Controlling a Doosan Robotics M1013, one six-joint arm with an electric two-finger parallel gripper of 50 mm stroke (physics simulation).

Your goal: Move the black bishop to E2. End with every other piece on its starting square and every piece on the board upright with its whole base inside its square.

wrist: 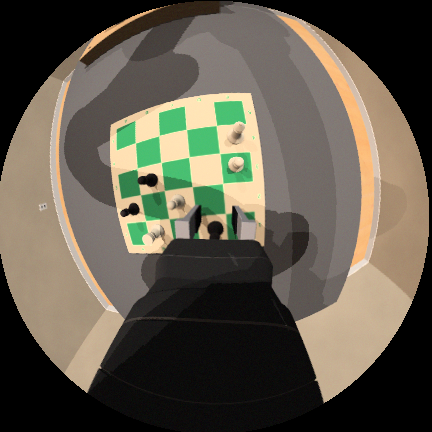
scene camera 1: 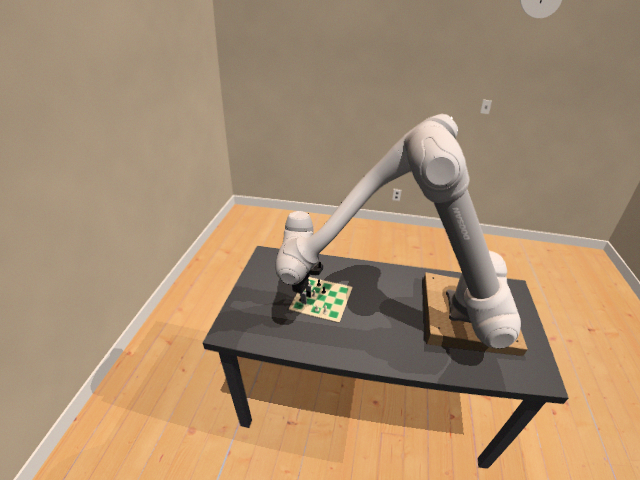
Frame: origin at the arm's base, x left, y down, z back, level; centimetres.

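Seen in the pictures: gripper, fingertip midpoint: (wrist: 216,213) (scene camera 1: 306,300).
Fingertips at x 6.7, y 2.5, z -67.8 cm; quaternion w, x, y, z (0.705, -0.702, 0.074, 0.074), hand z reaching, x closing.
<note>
A point is followed by its place in that frame.
My gripper (scene camera 1: 306,294) @[z -67.8, x 6.7, y 2.5 cm] (wrist: 216,213) @[z -67.8, x 6.7, y 2.5 cm] is open and points down over the chessboard (scene camera 1: 347,286) @[z -52.2, x -6.7, y 3.6 cm] (wrist: 206,170) @[z -62.5, x 6.5, y 3.7 cm]. In the wrist view a black piece (wrist: 215,228) @[z -69.5, x 6.3, y 2.3 cm], apparently the bishop, stands between the spread fingers in the row nearest the gripper body, not gripped; its lower part is partly hidden. Two other black pieces (wrist: 148,180) @[z -61.9, x -0.7, y 2.4 cm] (wrist: 131,210) @[z -65.0, x -4.6, y 2.5 cm] stand toward the board's left side. White pieces (wrist: 237,132) @[z -59.3, x 10.7, y 0.8 cm] (wrist: 236,164) @[z -62.7, x 9.9, y 0.8 cm] stand on the right side, and two more (wrist: 176,202) @[z -65.4, x 2.6, y 1.6 cm] (wrist: 154,234) @[z -68.8, x -1.7, y 1.9 cm] stand left of the left finger. The square labels are too small to read.
The board lies on the dark table (scene camera 1: 382,346) @[z -34.1, x 22.8, y 4.4 cm] (wrist: 310,200) @[z -68.9, x 21.1, y 4.4 cm]. The wooden base plate (scene camera 1: 436,310) @[z -14.1, x 4.8, y -1.1 cm] carrying the arm is at the table's right side. The white piece left of the left finger stands close to it. The arm's shadow falls over part of the board.
</note>
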